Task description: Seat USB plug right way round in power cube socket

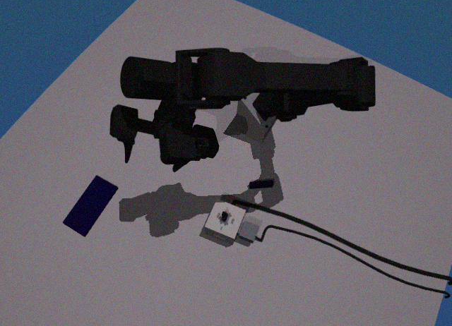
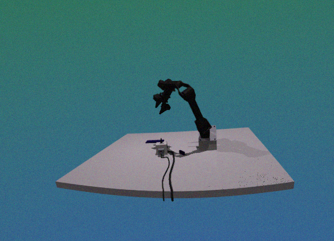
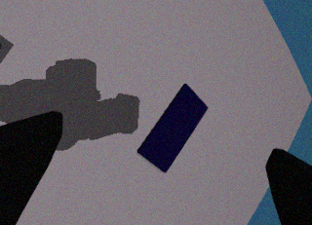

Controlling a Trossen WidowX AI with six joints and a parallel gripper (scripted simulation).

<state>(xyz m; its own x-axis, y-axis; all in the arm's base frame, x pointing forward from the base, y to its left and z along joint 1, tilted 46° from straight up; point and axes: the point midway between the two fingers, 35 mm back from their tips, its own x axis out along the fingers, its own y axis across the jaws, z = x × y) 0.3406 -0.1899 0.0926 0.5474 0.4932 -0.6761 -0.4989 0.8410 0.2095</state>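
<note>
The dark USB plug lies 5 cm behind my gripper tip, 14 cm to the left of it and 20 cm below it. The rest, counted from my gripper tip: small dark-blue block 19 cm behind, 17 cm to the left, 28 cm below; flat dark blue rectangle 10 cm ahead, 18 cm to the right, 29 cm below.
</note>
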